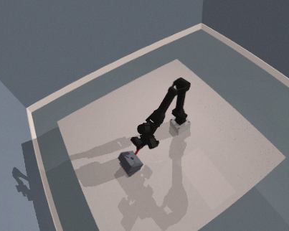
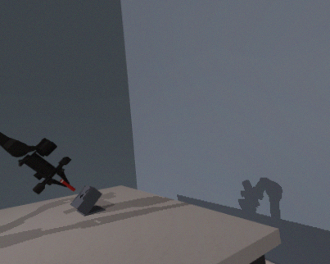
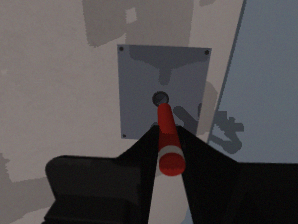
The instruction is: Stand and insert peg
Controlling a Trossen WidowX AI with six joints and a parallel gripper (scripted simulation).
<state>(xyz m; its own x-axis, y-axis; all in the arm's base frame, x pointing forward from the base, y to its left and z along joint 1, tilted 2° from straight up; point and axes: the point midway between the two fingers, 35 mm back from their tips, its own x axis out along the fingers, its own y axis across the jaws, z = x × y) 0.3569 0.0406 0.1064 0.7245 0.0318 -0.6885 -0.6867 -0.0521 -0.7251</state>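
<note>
The grey sloped panel lies 8 cm ahead of my gripper tip and 8 cm below it. The rest, counted from my gripper tip: red peg 1 cm behind, 1 cm above.
</note>
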